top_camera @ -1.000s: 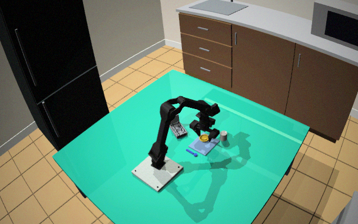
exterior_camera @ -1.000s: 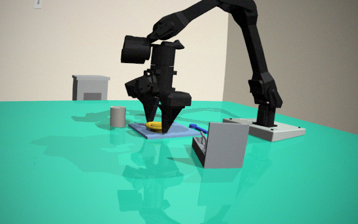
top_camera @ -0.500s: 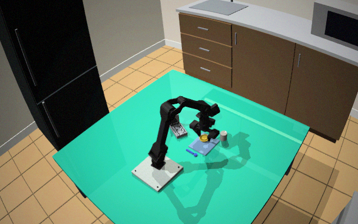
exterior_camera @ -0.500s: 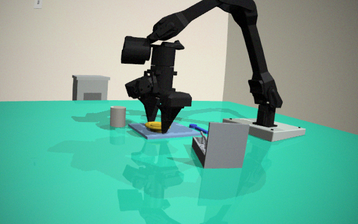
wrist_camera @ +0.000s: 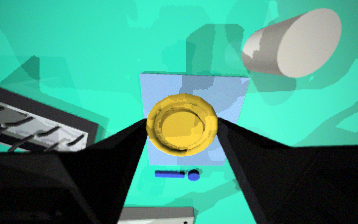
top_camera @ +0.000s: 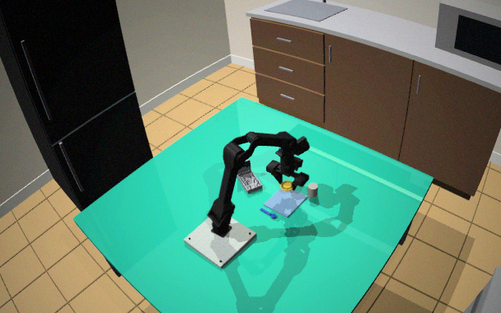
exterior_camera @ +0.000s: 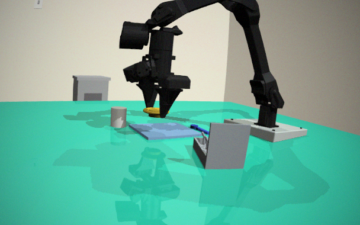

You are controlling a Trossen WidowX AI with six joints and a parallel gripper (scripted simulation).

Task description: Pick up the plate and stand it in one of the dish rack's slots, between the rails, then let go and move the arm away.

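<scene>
The blue-grey mat is 4 cm behind my gripper tip, 1 cm to the right of it and 4 cm below it. The rest, counted from my gripper tip: blue spoon 14 cm behind, 1 cm to the left, 4 cm below; white cup 6 cm ahead, 10 cm to the right, 2 cm below; yellow plate 1 cm above.
</scene>
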